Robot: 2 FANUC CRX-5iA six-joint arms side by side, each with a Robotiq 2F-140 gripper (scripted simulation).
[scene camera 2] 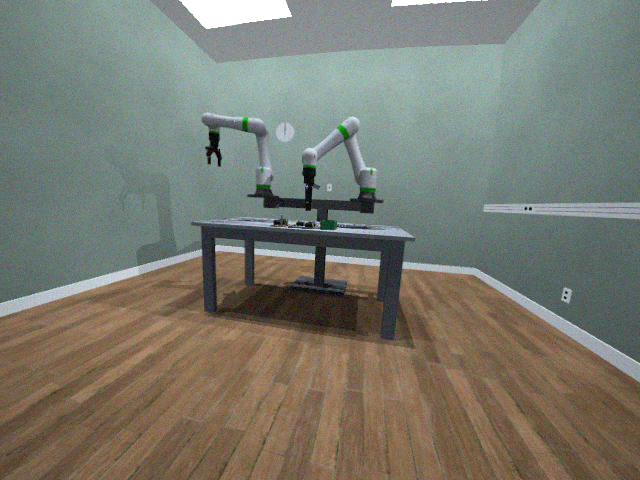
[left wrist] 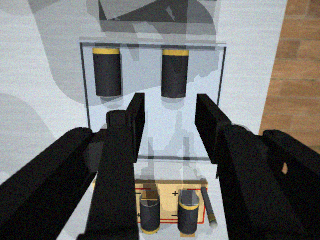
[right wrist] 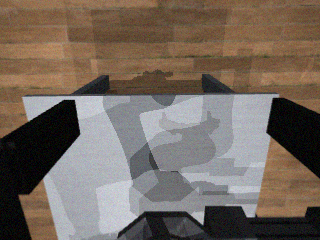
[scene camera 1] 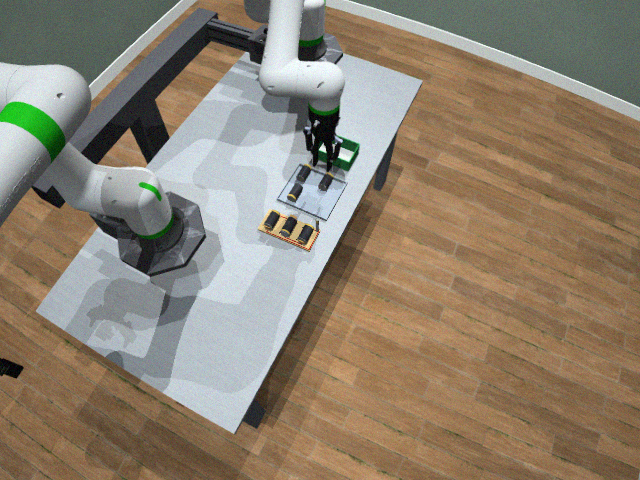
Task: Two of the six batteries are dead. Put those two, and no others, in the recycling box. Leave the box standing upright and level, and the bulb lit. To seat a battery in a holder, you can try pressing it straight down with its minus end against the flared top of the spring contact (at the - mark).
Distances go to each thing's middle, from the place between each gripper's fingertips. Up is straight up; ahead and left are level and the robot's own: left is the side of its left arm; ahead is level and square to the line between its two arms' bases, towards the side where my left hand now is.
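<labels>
My left hand (scene camera 1: 322, 166) is what I measure from first. The green recycling box (scene camera 1: 349, 150) is 16 cm to the left of my left hand, 2 cm behind it and 14 cm below it, whereas the tray (scene camera 1: 311, 198) is 3 cm to the right of that hand, 2 cm behind it and 15 cm below it.
With the tray as the reference, my right hand is 970 mm to the right of it, 250 mm short of it and 500 mm above it. The green recycling box is 1160 mm to the left of my right hand, 250 mm ahead of it and 490 mm below it.
</labels>
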